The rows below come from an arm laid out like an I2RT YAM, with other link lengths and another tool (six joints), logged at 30 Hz.
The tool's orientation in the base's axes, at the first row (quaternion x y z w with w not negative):
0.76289 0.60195 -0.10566 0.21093
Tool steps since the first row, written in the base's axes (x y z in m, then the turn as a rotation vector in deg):
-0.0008 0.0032 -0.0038 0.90 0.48 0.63
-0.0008 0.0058 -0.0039 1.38 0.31 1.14
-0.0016 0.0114 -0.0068 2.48 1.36 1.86
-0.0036 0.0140 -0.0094 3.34 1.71 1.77
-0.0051 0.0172 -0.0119 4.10 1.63 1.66
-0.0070 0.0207 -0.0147 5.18 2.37 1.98
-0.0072 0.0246 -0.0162 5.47 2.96 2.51
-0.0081 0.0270 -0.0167 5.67 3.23 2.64
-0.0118 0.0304 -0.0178 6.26 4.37 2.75
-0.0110 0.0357 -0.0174 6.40 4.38 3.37
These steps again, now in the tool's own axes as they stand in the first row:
0.0042 -0.0021 0.0019 0.39 0.90 -0.69
0.0065 -0.0026 0.0008 0.15 1.49 -1.02
0.0124 -0.0050 0.0008 1.04 2.50 -2.03
0.0152 -0.0079 0.0017 1.60 3.24 -2.03
0.0187 -0.0104 0.0024 1.77 3.97 -1.83
0.0224 -0.0135 0.0031 2.56 4.93 -2.34
0.0264 -0.0147 0.0027 2.93 5.20 -3.05
0.0285 -0.0161 0.0020 3.16 5.37 -3.27
0.0310 -0.0205 0.0011 4.26 5.75 -3.83
0.0356 -0.0206 -0.0016 4.05 6.00 -4.37

